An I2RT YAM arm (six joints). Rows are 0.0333 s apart.
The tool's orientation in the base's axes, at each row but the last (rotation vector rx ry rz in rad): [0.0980, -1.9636, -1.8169]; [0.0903, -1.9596, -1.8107]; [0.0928, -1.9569, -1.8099]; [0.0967, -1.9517, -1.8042]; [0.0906, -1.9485, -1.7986]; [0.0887, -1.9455, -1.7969]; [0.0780, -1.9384, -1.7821]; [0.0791, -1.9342, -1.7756]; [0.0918, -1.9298, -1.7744]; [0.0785, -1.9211, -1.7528]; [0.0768, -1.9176, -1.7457]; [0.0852, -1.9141, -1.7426]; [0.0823, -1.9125, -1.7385]
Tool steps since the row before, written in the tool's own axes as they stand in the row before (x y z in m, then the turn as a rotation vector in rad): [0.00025, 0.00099, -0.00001, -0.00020, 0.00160, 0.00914]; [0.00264, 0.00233, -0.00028, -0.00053, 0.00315, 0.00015]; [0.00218, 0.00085, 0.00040, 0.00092, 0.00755, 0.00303]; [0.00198, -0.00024, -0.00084, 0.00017, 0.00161, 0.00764]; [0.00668, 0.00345, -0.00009, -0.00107, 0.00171, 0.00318]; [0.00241, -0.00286, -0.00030, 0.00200, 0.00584, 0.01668]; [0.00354, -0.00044, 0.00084, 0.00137, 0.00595, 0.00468]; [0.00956, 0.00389, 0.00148, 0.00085, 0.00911, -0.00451]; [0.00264, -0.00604, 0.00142, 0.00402, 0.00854, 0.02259]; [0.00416, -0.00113, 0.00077, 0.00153, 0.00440, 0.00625]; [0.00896, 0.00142, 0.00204, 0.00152, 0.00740, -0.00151]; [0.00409, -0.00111, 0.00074, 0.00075, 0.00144, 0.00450]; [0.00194, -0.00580, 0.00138, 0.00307, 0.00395, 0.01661]
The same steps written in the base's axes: [0.00003, 0.00003, 0.00102, -0.00285, 0.00874, 0.00128]; [-0.00163, -0.00090, 0.00300, 0.00124, 0.00073, 0.00286]; [-0.00186, -0.00030, 0.00144, 0.00001, 0.00344, 0.00743]; [-0.00149, -0.00153, 0.00037, -0.00268, 0.00719, 0.00145]; [-0.00492, -0.00207, 0.00530, 0.00017, 0.00355, 0.00125]; [-0.00279, -0.00154, -0.00199, -0.00665, 0.01540, 0.00590]; [-0.00355, -0.00060, 0.00070, -0.00133, 0.00463, 0.00600]; [-0.00776, -0.00166, 0.00676, 0.00372, -0.00314, 0.00896]; [-0.00460, -0.00058, -0.00489, -0.01027, 0.02029, 0.00907]; [-0.00423, -0.00109, 0.00035, -0.00258, 0.00577, 0.00457]; [-0.00806, -0.00143, 0.00442, 0.00163, -0.00079, 0.00749]; [-0.00413, -0.00114, 0.00037, -0.00212, 0.00400, 0.00155]; [-0.00404, -0.00047, -0.00477, -0.00851, 0.01441, 0.00455]
